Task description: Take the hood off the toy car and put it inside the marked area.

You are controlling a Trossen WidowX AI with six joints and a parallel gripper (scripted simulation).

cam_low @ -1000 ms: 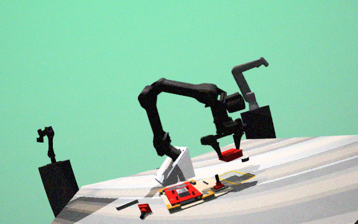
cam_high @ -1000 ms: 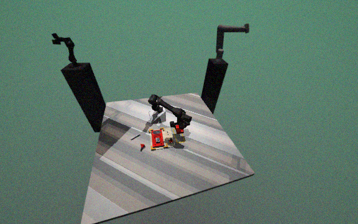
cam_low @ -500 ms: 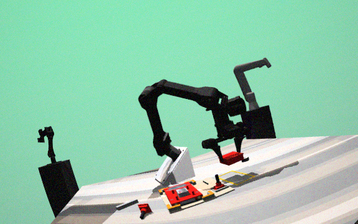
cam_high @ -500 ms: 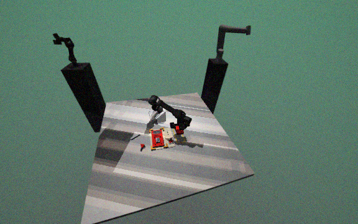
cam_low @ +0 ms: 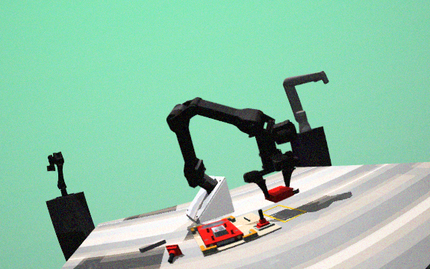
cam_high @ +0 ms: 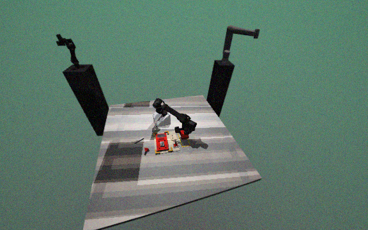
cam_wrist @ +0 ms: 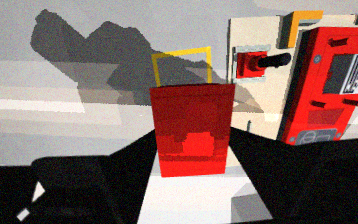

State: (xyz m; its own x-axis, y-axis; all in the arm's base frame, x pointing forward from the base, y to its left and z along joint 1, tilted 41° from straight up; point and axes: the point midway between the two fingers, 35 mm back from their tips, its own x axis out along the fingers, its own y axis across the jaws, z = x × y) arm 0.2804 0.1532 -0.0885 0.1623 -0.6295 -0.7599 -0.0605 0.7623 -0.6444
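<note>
Right now the black post is 90 mm to the right of my gripper tip, 70 mm ahead of it and 30 mm below it. Round my gripper tip: red hood (right at my gripper tip).
</note>
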